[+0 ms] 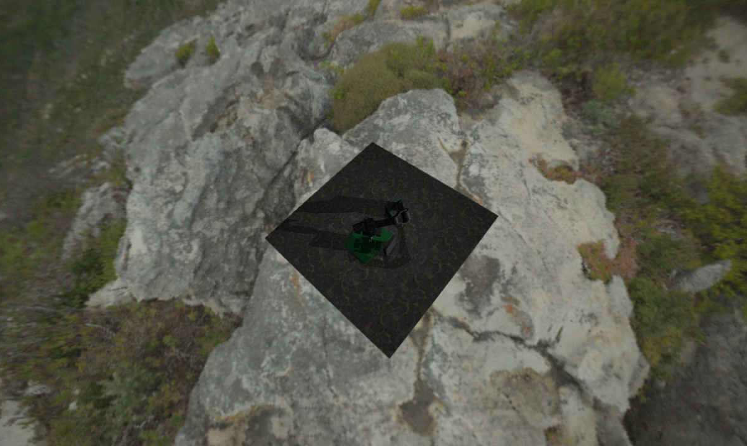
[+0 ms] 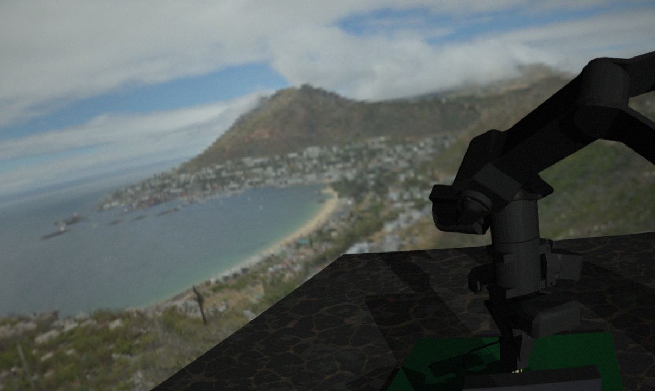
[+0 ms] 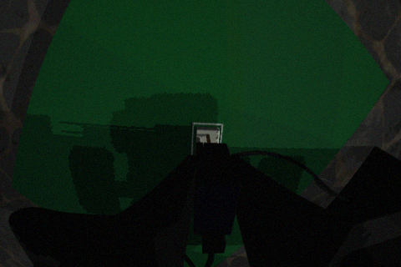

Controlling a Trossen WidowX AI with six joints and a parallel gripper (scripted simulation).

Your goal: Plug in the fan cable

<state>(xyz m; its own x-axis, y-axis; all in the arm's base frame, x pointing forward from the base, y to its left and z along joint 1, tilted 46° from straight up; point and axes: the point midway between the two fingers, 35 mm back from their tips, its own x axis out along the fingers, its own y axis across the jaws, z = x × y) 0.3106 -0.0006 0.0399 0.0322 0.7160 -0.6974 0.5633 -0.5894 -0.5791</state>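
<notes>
Now: gripper tip 40 mm above the white fan header, 10 mm to the right of it and 10 mm short of it. Round my gripper tip: dark fan plug: 10 mm to the left, 10 mm ahead, 10 mm above; green board: 60 mm below, 20 mm ahead, 10 mm to the right.
</notes>
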